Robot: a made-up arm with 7 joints. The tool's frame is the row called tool. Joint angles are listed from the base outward.
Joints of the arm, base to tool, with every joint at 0 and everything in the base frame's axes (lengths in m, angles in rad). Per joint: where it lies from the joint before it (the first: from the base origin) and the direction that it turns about. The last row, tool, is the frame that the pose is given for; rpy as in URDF.
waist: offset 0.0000 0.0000 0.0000 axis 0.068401 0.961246 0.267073
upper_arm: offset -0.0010 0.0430 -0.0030 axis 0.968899 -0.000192 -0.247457
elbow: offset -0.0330 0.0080 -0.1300 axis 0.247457 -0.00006 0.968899
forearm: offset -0.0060 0.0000 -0.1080 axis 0.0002 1 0.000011
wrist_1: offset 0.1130 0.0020 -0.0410 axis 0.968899 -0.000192 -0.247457
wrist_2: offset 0.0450 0.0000 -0.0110 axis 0.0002 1 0.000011
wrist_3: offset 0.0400 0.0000 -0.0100 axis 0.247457 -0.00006 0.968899
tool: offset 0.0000 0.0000 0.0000 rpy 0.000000 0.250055 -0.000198
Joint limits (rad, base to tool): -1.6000..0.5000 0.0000..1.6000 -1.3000..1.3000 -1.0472..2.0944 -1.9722..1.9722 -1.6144..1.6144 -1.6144..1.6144
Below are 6 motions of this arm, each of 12 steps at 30 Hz.
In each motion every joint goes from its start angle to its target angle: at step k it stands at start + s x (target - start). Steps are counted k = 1, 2, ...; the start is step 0. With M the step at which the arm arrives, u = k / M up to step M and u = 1 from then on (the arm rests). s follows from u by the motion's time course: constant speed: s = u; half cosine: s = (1 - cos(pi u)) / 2; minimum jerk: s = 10 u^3 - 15 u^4 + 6 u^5.
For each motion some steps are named. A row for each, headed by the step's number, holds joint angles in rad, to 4 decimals.
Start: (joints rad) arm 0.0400 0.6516 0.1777 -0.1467 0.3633 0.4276 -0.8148
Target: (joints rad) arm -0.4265 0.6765 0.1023 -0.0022 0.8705 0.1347 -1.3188
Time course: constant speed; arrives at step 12
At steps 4, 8, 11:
4: -0.1155 0.6599 0.1526 -0.0985 0.5324 0.3300 -0.9828
8: -0.2710 0.6682 0.1274 -0.0504 0.7014 0.2323 -1.1508
11: -0.3876 0.6744 0.1086 -0.0142 0.8282 0.1591 -1.2768

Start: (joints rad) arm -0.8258 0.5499 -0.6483 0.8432 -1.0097 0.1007 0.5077
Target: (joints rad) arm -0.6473 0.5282 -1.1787 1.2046 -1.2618 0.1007 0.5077
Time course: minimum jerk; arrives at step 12
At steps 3, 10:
3: -0.8073 0.5477 -0.7032 0.8806 -1.0358 0.1007 0.5077
10: -0.6536 0.5290 -1.1599 1.1918 -1.2529 0.1007 0.5077

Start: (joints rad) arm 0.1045 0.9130 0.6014 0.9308 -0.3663 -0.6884 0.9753
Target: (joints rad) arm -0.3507 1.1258 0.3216 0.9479 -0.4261 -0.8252 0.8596
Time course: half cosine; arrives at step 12
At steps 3, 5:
3: 0.0378 0.9442 0.5604 0.9333 -0.3751 -0.7084 0.9584
5: -0.0642 0.9919 0.4977 0.9371 -0.3885 -0.7391 0.9324

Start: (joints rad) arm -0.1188 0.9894 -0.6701 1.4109 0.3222 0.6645 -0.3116
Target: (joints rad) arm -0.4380 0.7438 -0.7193 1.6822 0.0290 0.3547 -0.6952
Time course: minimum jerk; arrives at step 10
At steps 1, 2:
1: -0.1215 0.9873 -0.6705 1.4132 0.3197 0.6618 -0.3149
2: -0.1373 0.9752 -0.6729 1.4266 0.3052 0.6466 -0.3338

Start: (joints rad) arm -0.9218 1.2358 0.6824 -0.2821 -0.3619 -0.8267 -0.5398
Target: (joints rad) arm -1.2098 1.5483 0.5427 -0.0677 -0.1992 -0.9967 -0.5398
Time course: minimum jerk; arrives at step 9
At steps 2, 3, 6, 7, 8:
2: -0.9438 1.2597 0.6717 -0.2657 -0.3495 -0.8397 -0.5398
3: -0.9822 1.3014 0.6531 -0.2371 -0.3278 -0.8624 -0.5398
6: -1.1494 1.4827 0.5720 -0.1127 -0.2333 -0.9610 -0.5398
7: -1.1878 1.5244 0.5534 -0.0841 -0.2116 -0.9837 -0.5398
8: -1.2065 1.5447 0.5443 -0.0702 -0.2011 -0.9947 -0.5398

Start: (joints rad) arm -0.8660 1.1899 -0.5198 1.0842 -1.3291 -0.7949 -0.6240
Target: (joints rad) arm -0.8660 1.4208 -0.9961 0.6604 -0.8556 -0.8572 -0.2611
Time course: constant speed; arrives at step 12
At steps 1, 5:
1: -0.8660 1.2091 -0.5595 1.0489 -1.2896 -0.8001 -0.5938
5: -0.8660 1.2861 -0.7183 0.9076 -1.1318 -0.8209 -0.4728

